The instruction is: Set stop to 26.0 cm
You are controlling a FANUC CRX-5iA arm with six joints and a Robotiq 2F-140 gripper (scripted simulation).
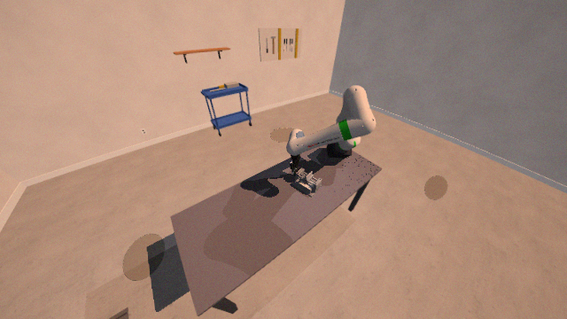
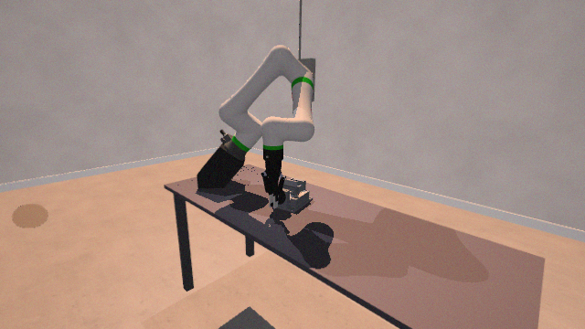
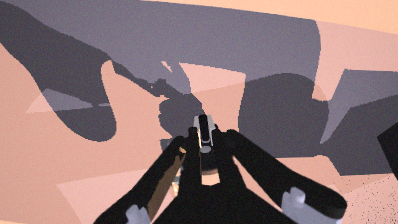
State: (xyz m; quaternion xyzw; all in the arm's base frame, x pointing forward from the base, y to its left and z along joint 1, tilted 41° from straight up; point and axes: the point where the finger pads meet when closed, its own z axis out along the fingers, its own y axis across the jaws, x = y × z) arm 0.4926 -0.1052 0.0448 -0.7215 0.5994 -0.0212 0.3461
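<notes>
The handwheel is 20 mm to the left of my hand, 10 mm below it and 10 mm behind it. From my hand the other things lie so: grey stop fixture: 140 mm to the left, 30 mm behind, 30 mm above.
</notes>
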